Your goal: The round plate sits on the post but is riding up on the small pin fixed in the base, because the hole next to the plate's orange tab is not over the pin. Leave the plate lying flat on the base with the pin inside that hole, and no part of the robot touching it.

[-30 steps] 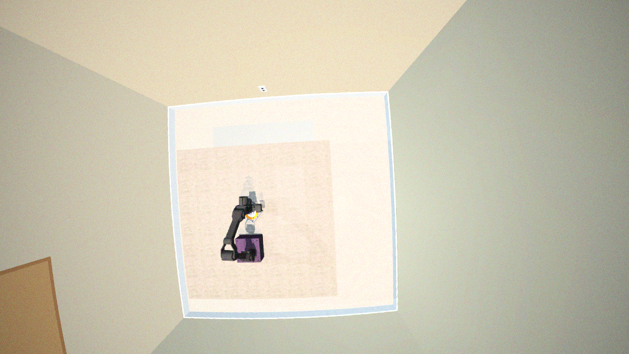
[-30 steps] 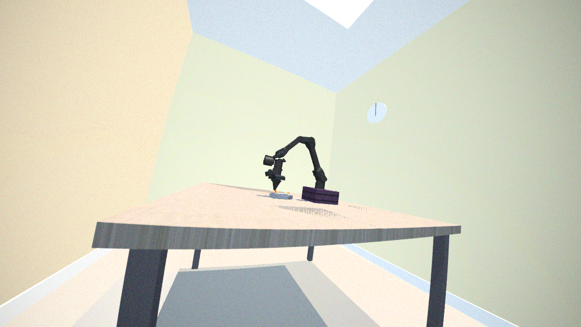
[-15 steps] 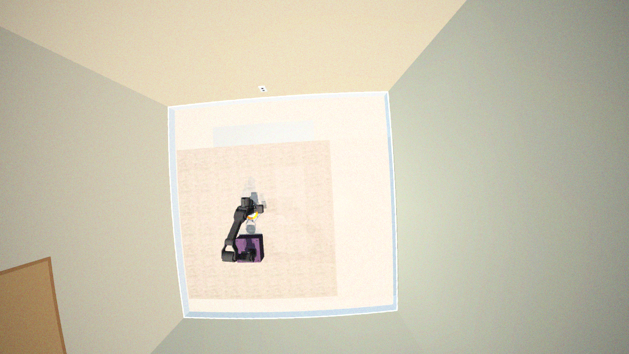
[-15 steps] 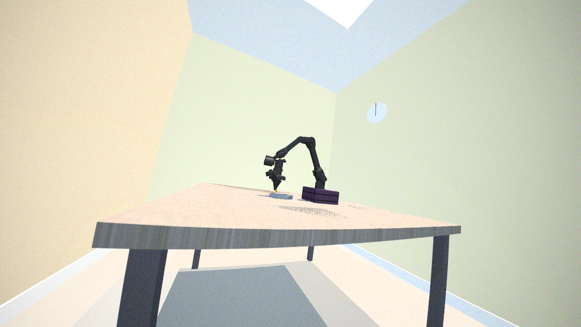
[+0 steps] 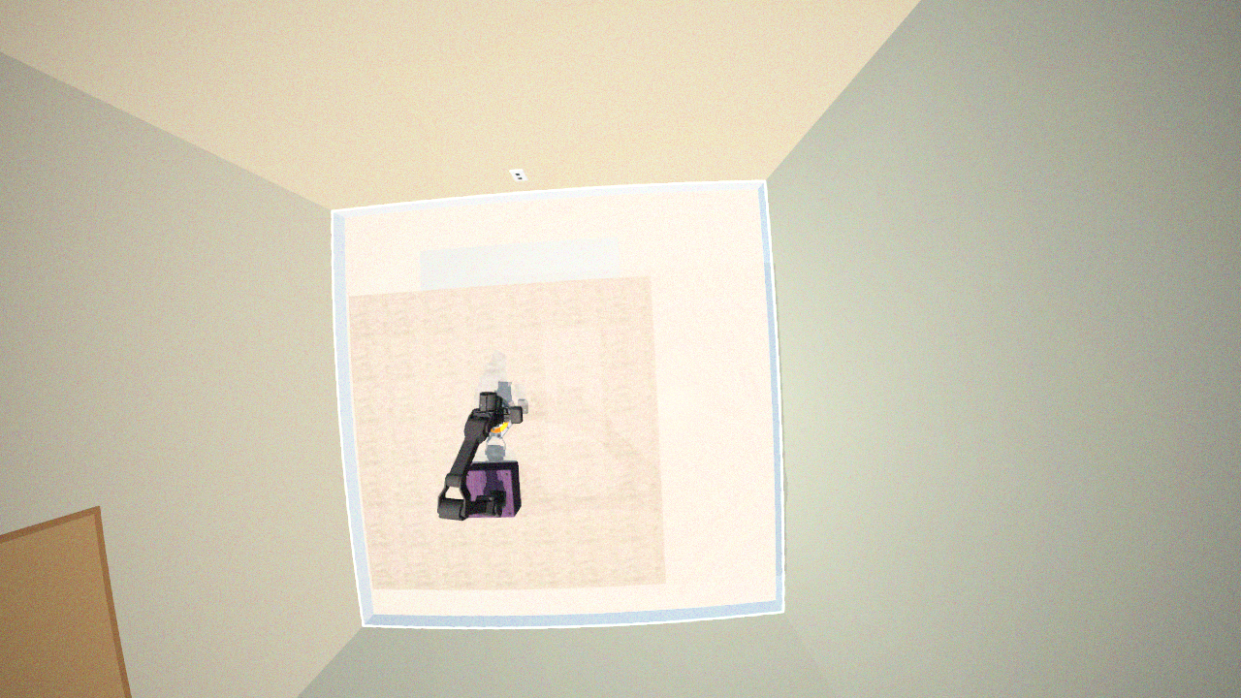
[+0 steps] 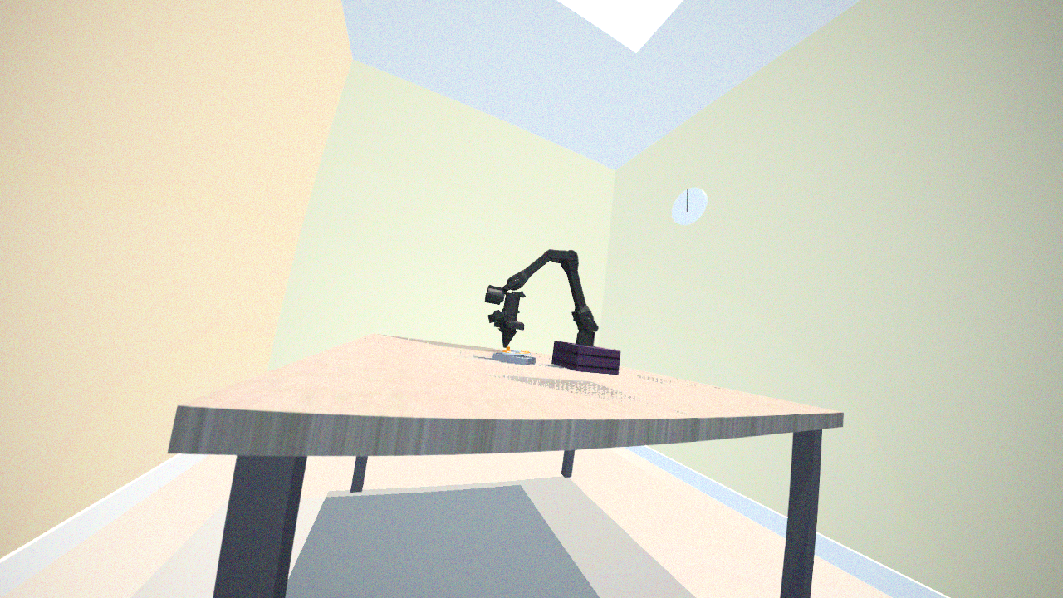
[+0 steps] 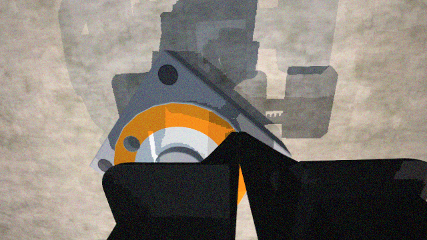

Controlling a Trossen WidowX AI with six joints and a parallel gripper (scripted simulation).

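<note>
Now: the round plate 3 cm behind my gripper tip, 2 cm to the left of it and 1 cm below it. From my gripper tip the other things lie so: grey square base: 4 cm behind, 4 cm to the left, 2 cm below.
</note>
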